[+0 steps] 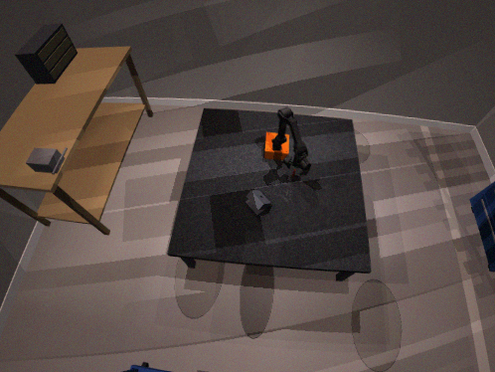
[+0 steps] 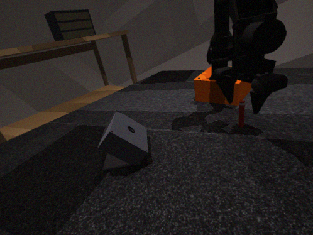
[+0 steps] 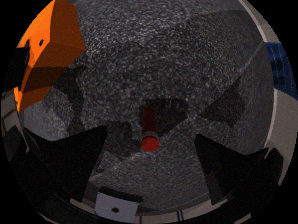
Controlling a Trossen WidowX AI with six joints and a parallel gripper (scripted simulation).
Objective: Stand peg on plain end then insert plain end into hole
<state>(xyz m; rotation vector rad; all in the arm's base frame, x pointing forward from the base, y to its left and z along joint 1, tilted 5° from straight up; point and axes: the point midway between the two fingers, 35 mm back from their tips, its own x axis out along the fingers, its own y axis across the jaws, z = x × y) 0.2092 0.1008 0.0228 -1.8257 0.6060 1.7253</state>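
Now: gripper tip right at the peg. Round my gripper tip: grey sloped panel: 19 cm ahead, 27 cm to the right, 1 cm below.
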